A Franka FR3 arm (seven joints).
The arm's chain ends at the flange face. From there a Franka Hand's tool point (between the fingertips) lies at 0.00 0.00 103.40 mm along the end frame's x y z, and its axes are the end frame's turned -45 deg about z.
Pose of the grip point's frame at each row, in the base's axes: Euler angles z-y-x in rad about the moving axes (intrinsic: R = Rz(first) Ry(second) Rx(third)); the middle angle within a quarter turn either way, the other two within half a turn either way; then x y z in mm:
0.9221 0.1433 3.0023 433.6 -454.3 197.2
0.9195 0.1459 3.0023 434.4 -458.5 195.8
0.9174 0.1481 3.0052 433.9 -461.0 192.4
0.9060 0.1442 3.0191 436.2 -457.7 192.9
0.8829 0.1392 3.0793 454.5 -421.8 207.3
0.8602 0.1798 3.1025 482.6 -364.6 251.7
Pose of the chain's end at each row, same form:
0.1463 0.0038 2.9421 431.0 -434.0 298.5
0.1437 0.0057 2.9403 432.0 -438.0 297.1
0.1412 0.0092 2.9408 431.9 -440.5 293.7
0.1279 0.0161 2.9533 435.4 -438.3 294.5
0.0980 0.0545 2.9992 458.6 -406.7 309.5
0.0706 0.0994 2.9866 491.6 -348.0 353.4

